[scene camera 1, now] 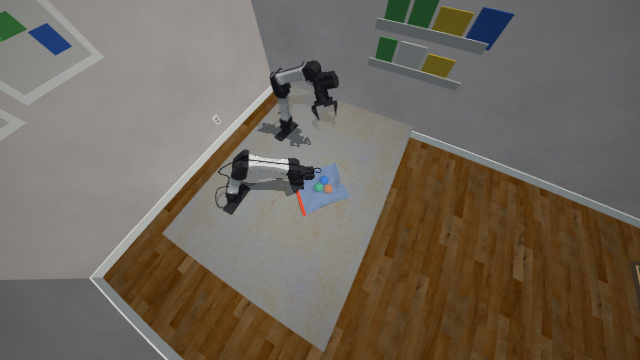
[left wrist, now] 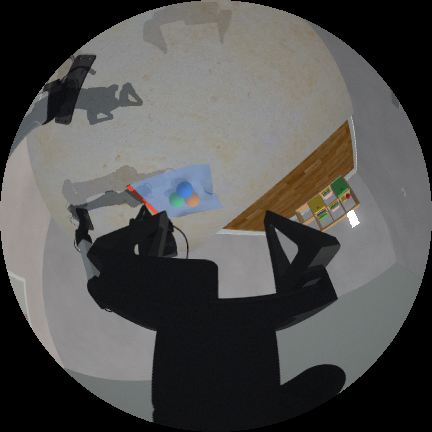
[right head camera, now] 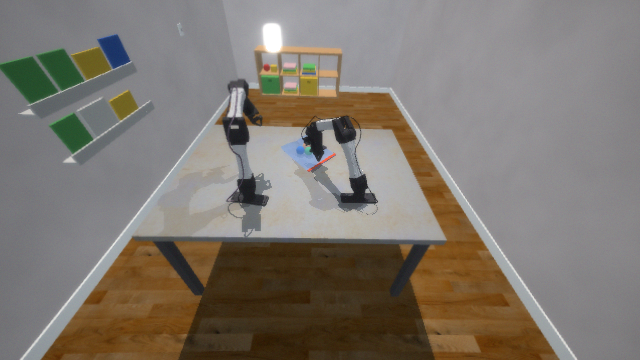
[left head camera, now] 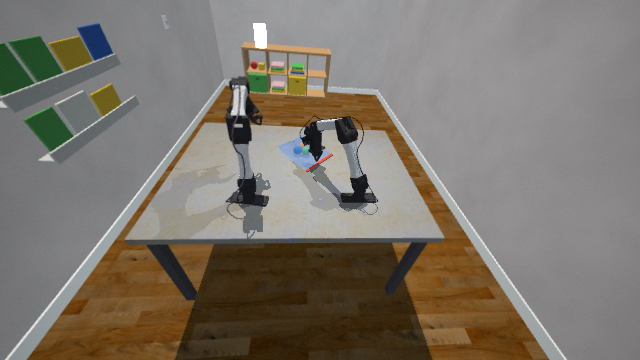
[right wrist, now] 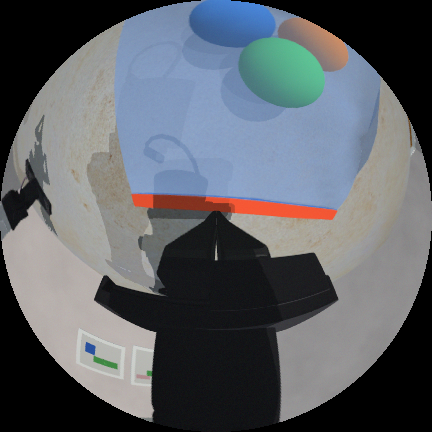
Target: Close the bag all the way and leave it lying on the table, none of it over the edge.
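The light blue see-through bag (left head camera: 287, 147) (right head camera: 291, 150) (scene camera 1: 317, 202) (left wrist: 160, 185) (right wrist: 300, 150) lies on the table with a red strip (left head camera: 325, 160) (scene camera 1: 301, 204) (left wrist: 142, 199) (right wrist: 285, 207) along one edge. A blue ball (scene camera 1: 324, 180) (right wrist: 232, 22), a green ball (scene camera 1: 319, 187) (right wrist: 281, 72) and an orange ball (scene camera 1: 328, 189) (right wrist: 315, 42) show in it. My right gripper (left head camera: 316, 159) (right head camera: 319, 159) (right wrist: 215, 216) is shut, its tips at the red strip near mid-length; contact is unclear. My left gripper (scene camera 1: 327, 116) (left wrist: 215, 215) is open and raised away from the bag.
The bag lies inside the edges of the table (left head camera: 280, 220) (scene camera 1: 260, 250). The right arm (left head camera: 352, 160) reaches over the bag from the right in the left head camera. The left arm (left head camera: 243, 157) stands at the left. A shelf unit (left head camera: 286, 49) stands beyond the table.
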